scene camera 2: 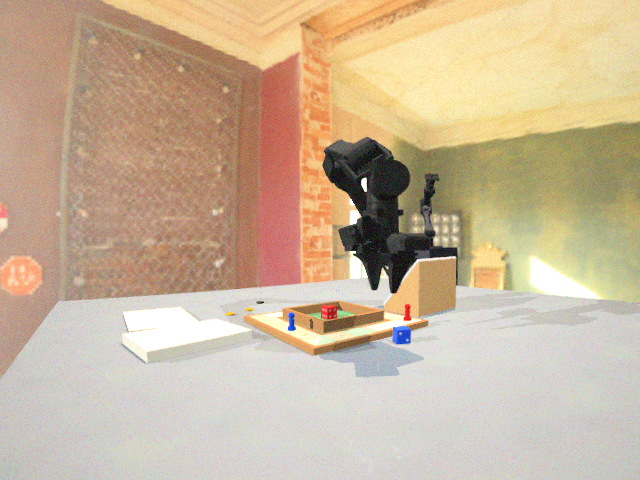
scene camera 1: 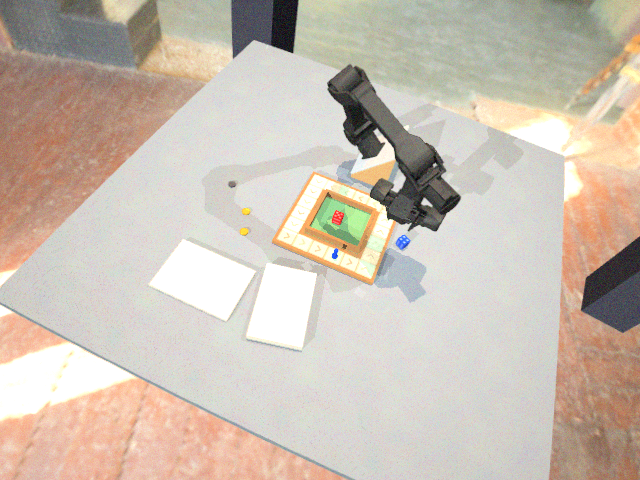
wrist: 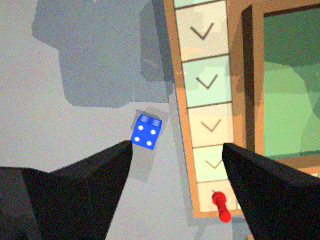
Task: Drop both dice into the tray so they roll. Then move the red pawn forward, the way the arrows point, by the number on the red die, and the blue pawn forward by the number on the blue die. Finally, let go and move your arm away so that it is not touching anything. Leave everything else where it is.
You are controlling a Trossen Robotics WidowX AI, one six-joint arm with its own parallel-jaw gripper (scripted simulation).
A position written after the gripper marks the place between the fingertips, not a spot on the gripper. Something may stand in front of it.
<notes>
The gripper [scene camera 2: 383, 291] is open and holds nothing.
The gripper is seen too in scene camera 1 [scene camera 1: 398, 224] and in the wrist view [wrist: 176, 148].
</notes>
